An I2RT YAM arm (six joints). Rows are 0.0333 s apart.
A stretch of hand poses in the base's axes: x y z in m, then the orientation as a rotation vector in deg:
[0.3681 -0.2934 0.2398 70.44 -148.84 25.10]
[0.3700 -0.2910 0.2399 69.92 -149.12 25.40]
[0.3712 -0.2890 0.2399 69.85 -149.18 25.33]
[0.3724 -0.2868 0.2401 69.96 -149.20 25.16]
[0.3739 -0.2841 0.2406 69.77 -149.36 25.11]
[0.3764 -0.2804 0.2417 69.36 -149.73 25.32]
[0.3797 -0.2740 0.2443 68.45 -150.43 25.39]
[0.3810 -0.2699 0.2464 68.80 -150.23 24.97]
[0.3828 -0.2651 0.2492 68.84 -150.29 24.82]
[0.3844 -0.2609 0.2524 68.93 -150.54 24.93]
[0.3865 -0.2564 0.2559 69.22 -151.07 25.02]
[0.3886 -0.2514 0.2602 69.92 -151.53 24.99]
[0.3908 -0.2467 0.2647 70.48 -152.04 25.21]
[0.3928 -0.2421 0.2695 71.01 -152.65 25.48]
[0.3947 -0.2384 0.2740 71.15 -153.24 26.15]
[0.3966 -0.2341 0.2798 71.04 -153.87 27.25]
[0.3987 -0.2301 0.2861 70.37 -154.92 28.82]
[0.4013 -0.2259 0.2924 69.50 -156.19 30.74]
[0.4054 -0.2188 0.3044 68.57 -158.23 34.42]
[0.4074 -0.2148 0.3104 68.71 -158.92 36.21]
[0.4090 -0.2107 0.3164 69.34 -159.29 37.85]
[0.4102 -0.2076 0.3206 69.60 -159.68 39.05]
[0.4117 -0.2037 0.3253 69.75 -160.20 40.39]
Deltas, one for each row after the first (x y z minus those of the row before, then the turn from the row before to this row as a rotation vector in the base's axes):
[0.0019 0.0024 0.0001 -0.16 -0.22 -0.36]
[0.0012 0.0020 0.0000 0.05 0.00 -0.06]
[0.0012 0.0022 0.0002 0.13 0.03 0.05]
[0.0015 0.0027 0.0005 0.05 -0.06 -0.16]
[0.0025 0.0037 0.0011 -0.05 -0.29 -0.31]
[0.0033 0.0064 0.0026 0.06 -0.39 -0.71]
[0.0013 0.0041 0.0021 0.22 0.25 0.22]
[0.0018 0.0048 0.0028 0.12 0.00 0.00]
[0.0016 0.0042 0.0032 0.07 -0.27 0.03]
[0.0021 0.0045 0.0035 0.25 -0.54 0.12]
[0.0021 0.0050 0.0043 0.38 -0.54 0.39]
[0.0022 0.0047 0.0045 0.23 -0.65 0.31]
[0.0020 0.0046 0.0048 0.25 -0.74 0.28]
[0.0019 0.0037 0.0045 -0.06 -0.79 0.05]
[0.0019 0.0043 0.0058 -0.32 -0.93 -0.08]
[0.0021 0.0040 0.0063 -0.49 -1.34 -0.47]
[0.0026 0.0042 0.0063 -0.59 -1.63 -0.59]
[0.0041 0.0071 0.0120 -1.12 -3.01 -0.58]
[0.0020 0.0040 0.0060 -0.56 -1.36 0.15]
[0.0016 0.0041 0.0060 -0.54 -1.15 0.49]
[0.0012 0.0031 0.0042 -0.36 -0.90 0.22]
[0.0015 0.0039 0.0047 -0.37 -1.05 0.15]

